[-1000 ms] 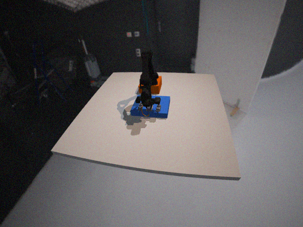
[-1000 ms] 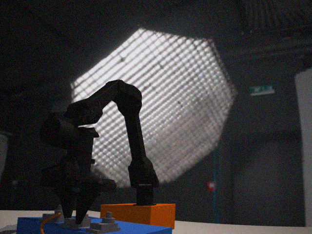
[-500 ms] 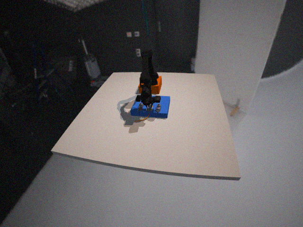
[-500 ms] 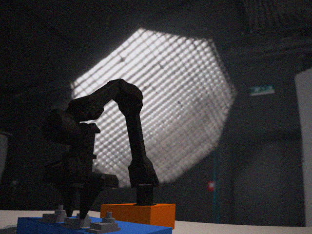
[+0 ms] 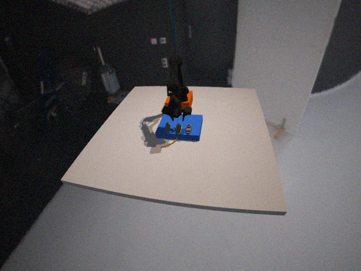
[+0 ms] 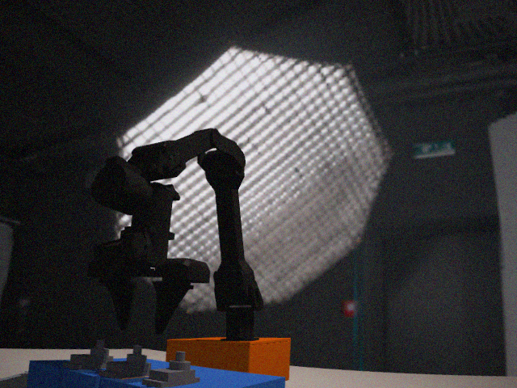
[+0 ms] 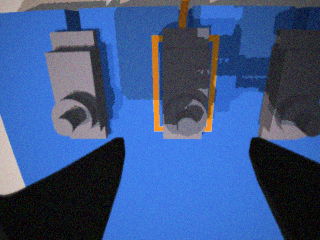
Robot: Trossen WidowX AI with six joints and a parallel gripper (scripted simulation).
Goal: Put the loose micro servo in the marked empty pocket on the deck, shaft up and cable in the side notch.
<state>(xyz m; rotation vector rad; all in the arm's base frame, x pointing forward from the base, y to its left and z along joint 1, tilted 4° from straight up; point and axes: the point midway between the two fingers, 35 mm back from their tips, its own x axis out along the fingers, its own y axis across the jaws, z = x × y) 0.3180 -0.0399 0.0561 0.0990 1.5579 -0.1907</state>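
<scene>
Right now the blue deck is 90 mm behind my gripper tip, 20 mm to the left of it and 80 mm below it.
</scene>
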